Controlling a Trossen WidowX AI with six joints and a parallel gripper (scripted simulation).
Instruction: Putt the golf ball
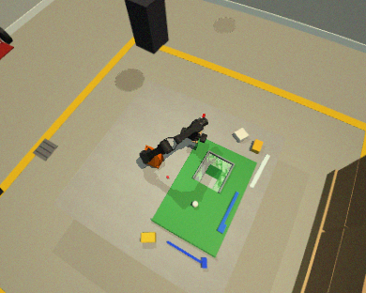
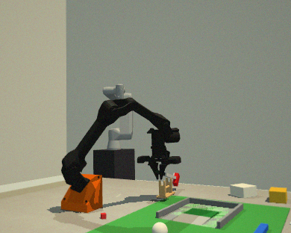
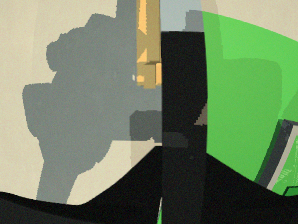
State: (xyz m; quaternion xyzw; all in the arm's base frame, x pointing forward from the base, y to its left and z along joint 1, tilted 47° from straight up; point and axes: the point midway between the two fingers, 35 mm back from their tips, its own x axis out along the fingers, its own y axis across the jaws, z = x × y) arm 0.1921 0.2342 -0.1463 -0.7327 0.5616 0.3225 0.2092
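Now: gripper tip 32 cm to the left of the small red cube, 8 cm above it and 1 cm past it. From my gripper tip the other things lie so: red putter (12 cm to the left, 3 cm behind); then small wooden stool (8 cm to the left, 5 cm below, 2 cm behind); then green mat (28 cm ahead, 25 cm to the right, 8 cm below).
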